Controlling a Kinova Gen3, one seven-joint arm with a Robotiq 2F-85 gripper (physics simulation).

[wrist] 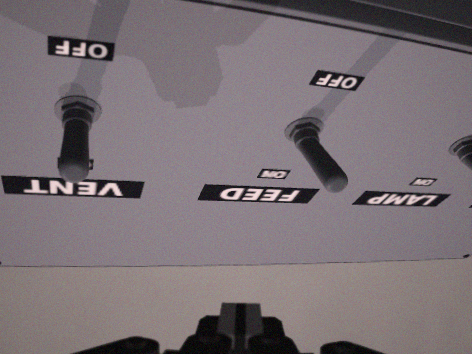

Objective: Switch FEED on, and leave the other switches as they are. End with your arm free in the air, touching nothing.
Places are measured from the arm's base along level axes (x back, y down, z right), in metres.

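Pixels of known places: gripper, fingertip midpoint: (240, 329).
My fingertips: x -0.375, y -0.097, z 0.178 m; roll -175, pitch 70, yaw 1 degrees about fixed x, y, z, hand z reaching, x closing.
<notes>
Ahead of a thing's pixels: the offset from my fingertips to its middle. "spot": to the spot under its first point.
The panel (165, 230) shows upside down in the wrist view. The FEED switch @(spot: dx -0.047, dy +0.069, dz -0.058 m) (321, 157) is a dark lever right of centre, between its OFF label @(spot: dx -0.037, dy +0.107, dz -0.061 m) (337, 80) and ON label @(spot: dx -0.113, dy +0.064, dz -0.061 m) (273, 174); its rounded tip shows right of the FEED nameplate (258, 193). It seems to lean toward its OFF side, but the steep view makes this uncertain. The VENT switch @(dx -0.054, dy +0.068, dz +0.059 m) (75, 142) is at the left, its tip hiding most of its ON label. Part of the LAMP switch @(spot: dx -0.069, dy +0.084, dz -0.174 m) (462, 149) shows at the right edge. My gripper (240, 329) is shut and empty at bottom centre, apart from the levers.
The LAMP nameplate @(spot: dx -0.136, dy +0.052, dz -0.179 m) (401, 199) and VENT nameplate @(spot: dx -0.135, dy +0.052, dz +0.060 m) (72, 187) flank FEED's. A dark panel rim @(spot: dx -0.010, dy +0.123, dz -0.050 m) (350, 25) crosses the top. A plain pale surface (125, 295) shows beyond the panel's edge at the bottom. Shadows fall across the panel's upper part in the view.
</notes>
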